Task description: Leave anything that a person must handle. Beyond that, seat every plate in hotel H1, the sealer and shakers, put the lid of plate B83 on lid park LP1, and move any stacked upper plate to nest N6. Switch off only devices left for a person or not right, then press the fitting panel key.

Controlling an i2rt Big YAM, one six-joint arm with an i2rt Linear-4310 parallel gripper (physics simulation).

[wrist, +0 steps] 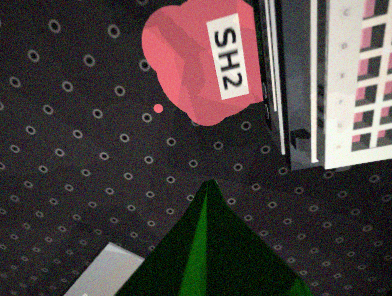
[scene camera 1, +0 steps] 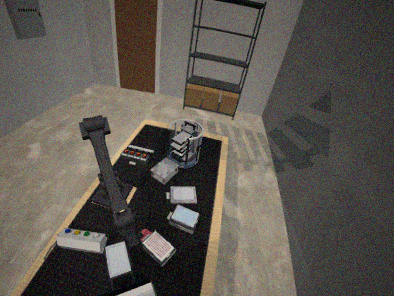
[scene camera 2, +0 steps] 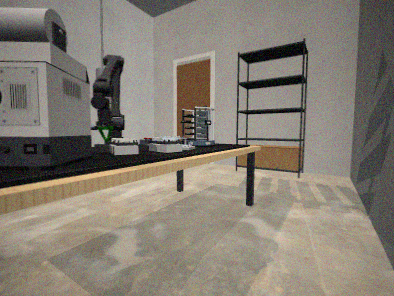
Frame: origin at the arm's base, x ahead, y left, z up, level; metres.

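Where they show: gripper, fingertip midpoint: (wrist: 211, 188) (scene camera 2: 106, 141).
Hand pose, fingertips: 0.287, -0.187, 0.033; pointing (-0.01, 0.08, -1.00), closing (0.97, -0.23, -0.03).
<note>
Things, the pixels of their centre, and the offset from my fingertips, as dx, dy, dz. "pt": a spot on its surface instead.
- pink spill, surface spot: (wrist: 195, 65) pt +0.020, +0.054, -0.051
- shaker, surface spot: (wrist: 300, 75) pt +0.059, +0.035, +0.004
- plate with pink-red wells, body centre: (scene camera 2: 123, 140) (scene camera 1: 158, 245) +0.123, +0.021, +0.011
- device, surface spot: (scene camera 1: 184, 220) pt +0.182, +0.202, +0.004
- pale blue plate, body centre: (scene camera 2: 166, 138) (scene camera 1: 185, 215) +0.177, +0.224, +0.015
- white plate, body centre: (scene camera 1: 117, 258) +0.009, -0.122, +0.076
- key panel, body centre: (scene camera 1: 81, 239) -0.229, -0.126, -0.009
- round hotel, surface spot: (scene camera 1: 179, 161) pt -0.031, +0.605, -0.004
- translucent box, body centre: (scene camera 1: 165, 169) -0.088, +0.494, -0.013
- low holder with a pale plate, body centre: (scene camera 1: 183, 193) +0.102, +0.381, -0.030
- large grey machine, body centre: (scene camera 2: 36, 89) +0.199, -0.302, +0.177
My gripper (wrist: 211, 188) (scene camera 2: 105, 139) is shut and empty, pointing down over the black table. In the wrist view a pink spill (wrist: 195, 65) with a label reading SH2 lies ahead of the fingertips, against a shaker (wrist: 300, 75). A plate with pink-red wells (wrist: 372, 85) (scene camera 1: 159, 245) sits on that shaker. Another device (scene camera 1: 184, 220) carries a pale blue plate (scene camera 1: 185, 215). A white plate (scene camera 1: 118, 259) lies near the key panel (scene camera 1: 82, 241), which has blue, yellow, green and white keys. The round hotel (scene camera 1: 179, 162) holds stacked plates at the far end. Plate names are unreadable in the scene views.
A translucent box (scene camera 1: 165, 171) and a low holder with a pale plate (scene camera 1: 183, 194) stand between hotel and shakers. A row of red-lit switches (scene camera 1: 137, 154) is at the left edge. A large grey machine (scene camera 2: 25, 100) stands at the near end. A shelf rack (scene camera 1: 187, 82) stands behind.
</note>
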